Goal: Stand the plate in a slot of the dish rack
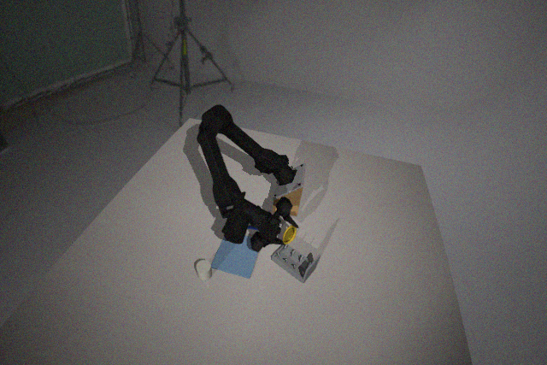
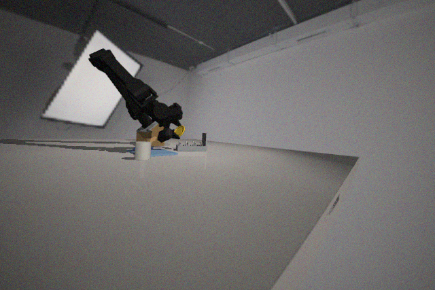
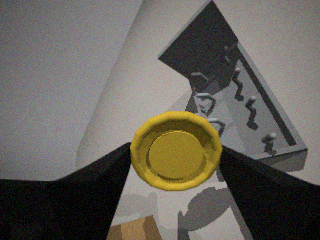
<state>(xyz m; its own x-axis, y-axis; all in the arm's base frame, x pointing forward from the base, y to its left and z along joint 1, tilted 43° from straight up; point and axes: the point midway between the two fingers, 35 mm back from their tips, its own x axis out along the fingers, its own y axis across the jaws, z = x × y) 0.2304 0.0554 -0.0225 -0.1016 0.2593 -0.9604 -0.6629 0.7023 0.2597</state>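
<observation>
Right now my gripper tip is 50 mm short of the dish rack, 30 mm to the right of it and 50 mm above it. Round my gripper tip: yellow plate: 10 mm to the right; then white cup: 190 mm ahead, 220 mm to the right, 50 mm below; then blue mat: 80 mm ahead, 150 mm to the right, 70 mm below.
</observation>
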